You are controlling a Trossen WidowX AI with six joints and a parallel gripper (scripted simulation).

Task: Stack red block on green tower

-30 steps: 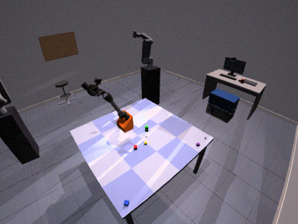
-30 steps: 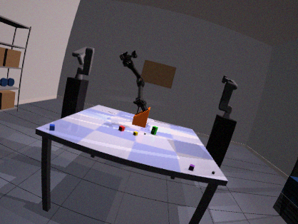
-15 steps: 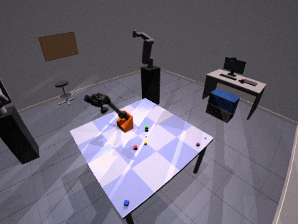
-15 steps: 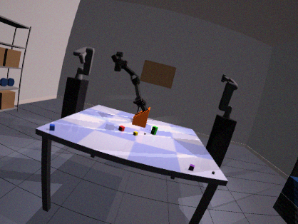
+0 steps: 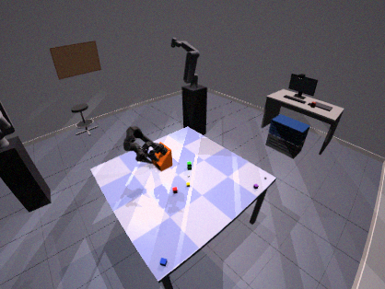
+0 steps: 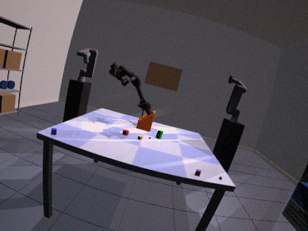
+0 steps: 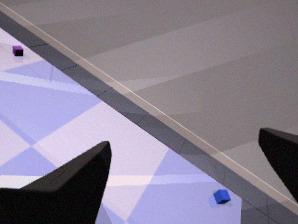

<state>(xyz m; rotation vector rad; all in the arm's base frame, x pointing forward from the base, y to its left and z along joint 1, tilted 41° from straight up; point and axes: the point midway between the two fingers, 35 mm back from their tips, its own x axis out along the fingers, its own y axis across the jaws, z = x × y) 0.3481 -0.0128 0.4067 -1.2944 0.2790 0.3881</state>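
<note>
Right now my gripper tip is 40 mm past the red block, 140 mm to the right of it and 410 mm above it. Round my gripper tip: yellow cube (30 mm behind, 270 mm to the left, 410 mm below); purple cube (350 mm ahead, 720 mm to the left, 410 mm below); blue cube (420 mm ahead, 240 mm to the right, 410 mm below).
</note>
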